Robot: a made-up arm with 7 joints.
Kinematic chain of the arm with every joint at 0, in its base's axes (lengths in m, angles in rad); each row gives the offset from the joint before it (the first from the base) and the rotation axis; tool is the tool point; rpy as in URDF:
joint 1: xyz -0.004 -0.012 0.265 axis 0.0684 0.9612 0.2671
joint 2: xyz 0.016 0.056 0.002 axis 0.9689 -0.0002 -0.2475
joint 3: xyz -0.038 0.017 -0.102 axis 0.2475 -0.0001 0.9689
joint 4: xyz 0.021 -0.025 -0.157 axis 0.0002 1 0
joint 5: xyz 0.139 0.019 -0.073 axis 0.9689 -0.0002 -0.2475
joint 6: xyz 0.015 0.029 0.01 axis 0.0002 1 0
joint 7: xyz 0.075 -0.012 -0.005 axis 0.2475 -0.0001 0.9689
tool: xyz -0.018 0.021 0.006 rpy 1.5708 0 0
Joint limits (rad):
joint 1: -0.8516..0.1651
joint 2: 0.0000..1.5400
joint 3: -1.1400..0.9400
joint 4: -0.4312..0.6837
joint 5: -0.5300..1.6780
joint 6: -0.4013..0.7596
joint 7: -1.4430..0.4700
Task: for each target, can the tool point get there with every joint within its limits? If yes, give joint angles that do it. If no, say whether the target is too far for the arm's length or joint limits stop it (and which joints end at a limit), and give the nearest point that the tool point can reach.
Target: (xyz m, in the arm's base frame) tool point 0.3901 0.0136 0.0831
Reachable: yes | joints -0.6593 0.3950 -0.5196 0.1773 -0.3331 -0.1661 -1.0921
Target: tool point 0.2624 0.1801 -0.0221
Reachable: yes | joints -0.2935 0.8288 -0.6117 0.1569 0.2665 0.6014 0.0935
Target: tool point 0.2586 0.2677 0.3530
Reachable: yes | joints -0.4088 1.1067 0.4386 -0.2911 0.8747 0.6213 -0.1439
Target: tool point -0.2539 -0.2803 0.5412
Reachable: no: joint limits stop it (at a limit: joint 1, joint 2, joint 3, joint 4, joint 6, joint 7) | nearest point 0.0888 -0.2178 0.2071 | short by 0.483 m
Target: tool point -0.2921 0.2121 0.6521
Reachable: no: joint limits stop it (at a limit: joint 1, joint 2, joint 3, joint 4, joint 5, joint 6) | nearest point -0.0054 0.2052 0.5724 | short by 0.298 m
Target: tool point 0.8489 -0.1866 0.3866
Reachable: no: too far | nearest point 0.4266 -0.0531 0.1958 | short by 0.482 m
